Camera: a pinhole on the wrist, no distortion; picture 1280 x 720 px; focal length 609.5 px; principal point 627.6 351.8 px. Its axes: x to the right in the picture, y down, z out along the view. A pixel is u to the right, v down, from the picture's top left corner.
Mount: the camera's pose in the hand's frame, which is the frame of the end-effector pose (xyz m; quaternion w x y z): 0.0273 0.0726 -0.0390 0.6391 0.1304 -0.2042 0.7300
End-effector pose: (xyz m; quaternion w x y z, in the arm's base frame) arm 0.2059 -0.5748 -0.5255 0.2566 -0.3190 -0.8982 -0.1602
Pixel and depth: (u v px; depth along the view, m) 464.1 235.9 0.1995
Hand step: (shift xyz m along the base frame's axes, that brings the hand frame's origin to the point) -0.1228 0.0347 -0.0712
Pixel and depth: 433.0 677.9 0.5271
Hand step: -0.1659 -0.2474 -0.4472
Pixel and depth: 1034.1 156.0 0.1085
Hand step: -0.0039 0.1302 -0.0414
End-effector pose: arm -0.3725 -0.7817 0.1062 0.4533 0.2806 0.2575 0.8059
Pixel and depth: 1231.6 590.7 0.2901
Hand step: 0.1864 -0.1583 0.3232
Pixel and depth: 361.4 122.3 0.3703
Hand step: 0.2232 0.2839 0.0486
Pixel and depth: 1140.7 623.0 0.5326
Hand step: 0.4324 -0.2647 0.4907
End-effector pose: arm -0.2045 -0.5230 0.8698 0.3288 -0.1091 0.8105 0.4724
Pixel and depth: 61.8 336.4 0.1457
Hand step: 0.0369 -0.0305 -0.1147
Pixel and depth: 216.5 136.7 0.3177
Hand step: 0.0795 0.0195 -0.3227
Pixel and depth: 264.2 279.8 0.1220
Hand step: 0.0057 0.0127 -0.0729
